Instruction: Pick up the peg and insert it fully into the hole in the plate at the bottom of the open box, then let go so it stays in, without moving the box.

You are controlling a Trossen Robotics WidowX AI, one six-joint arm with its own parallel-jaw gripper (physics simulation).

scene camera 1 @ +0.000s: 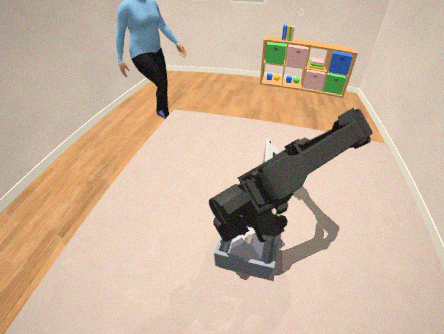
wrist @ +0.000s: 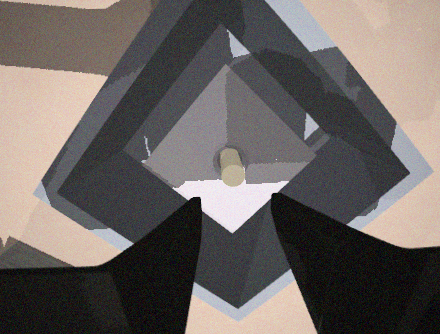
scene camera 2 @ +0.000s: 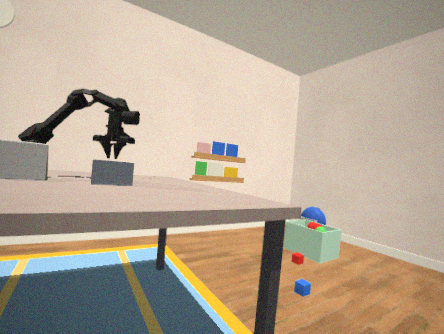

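A tan round peg stands upright in the hole of the light grey plate at the bottom of the box; its upper part sticks up above the plate. The open grey-blue box stands on the table top, and its walls hide the peg in scene camera 2. My gripper is open and empty. Its fingertips point down just above the box's rim, apart from the peg. In scene camera 1 the arm hides the fingertips.
The table top carries the box and the arm. A larger grey block stands beneath the arm's base, to the left of the box in scene camera 2. A person stands beyond the table.
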